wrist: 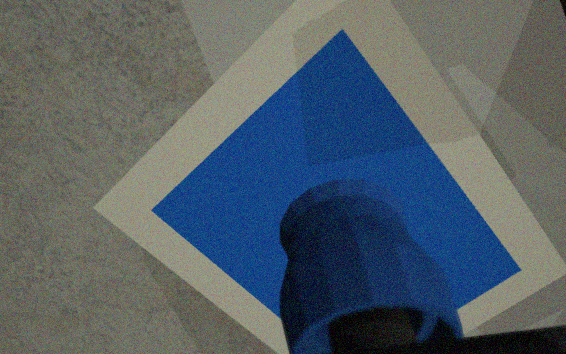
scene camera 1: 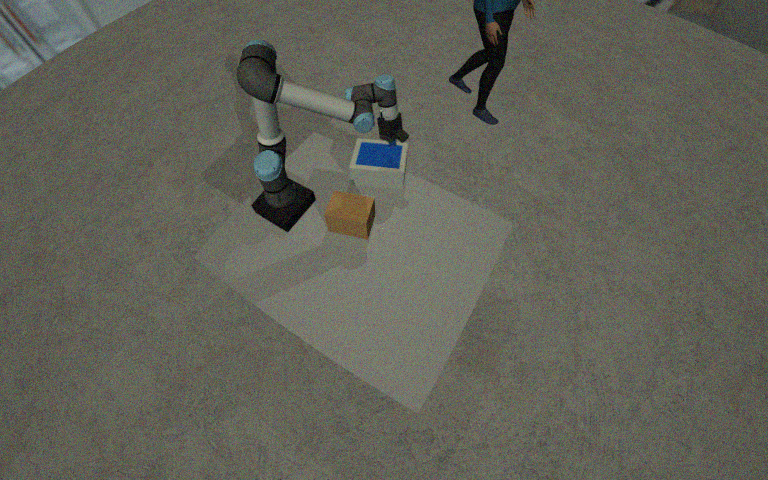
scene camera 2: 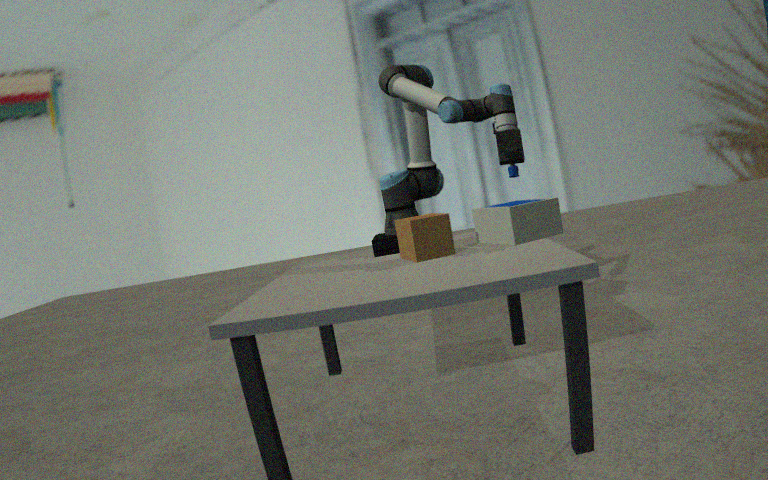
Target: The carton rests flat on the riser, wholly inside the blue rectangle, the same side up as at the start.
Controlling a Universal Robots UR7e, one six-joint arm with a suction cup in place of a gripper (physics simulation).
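Frame: origin at the arm's base, x ahead, y left, z up, level; millimetres.
Seen in the pictures: end effector, tool point: (wrist: 342, 233) (scene camera 1: 392, 145) (scene camera 2: 514, 176); arm's base, origin of the base link: (scene camera 1: 281, 194).
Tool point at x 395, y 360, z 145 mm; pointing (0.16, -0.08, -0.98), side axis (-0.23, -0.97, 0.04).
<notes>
Offsets run from my tool point to a thing's top centre. Level surfaces: height alone.
The orange-brown carton {dx -44, dy -323, dz -81 mm} (scene camera 1: 350, 216) (scene camera 2: 425, 237) stands on the table, off the riser, between the riser and the front part of the table in scene camera 2. Its faces look plain, so I cannot tell which side is up. The pale riser {dx -67, dy +2, dz -91 mm} (scene camera 1: 376, 178) (scene camera 2: 538, 221) (wrist: 182, 150) bears the blue rectangle {dx -67, dy +2, dz -91 mm} (scene camera 1: 378, 155) (scene camera 2: 515, 202) (wrist: 240, 190), on which no carton rests. My suction gripper (scene camera 1: 392, 142) (scene camera 2: 513, 176) (wrist: 345, 195) is open, with nothing at its cup, and hangs above the riser. The cup hides part of the rectangle in the wrist view.
The grey table {dz -211 mm} (scene camera 1: 430, 271) (scene camera 2: 339, 291) carries the carton and the riser. The arm's black base (scene camera 1: 283, 204) (scene camera 2: 385, 244) stands to the left of the carton. A person (scene camera 1: 491, 62) stands on the floor beyond the table, at the upper right in scene camera 1.
</notes>
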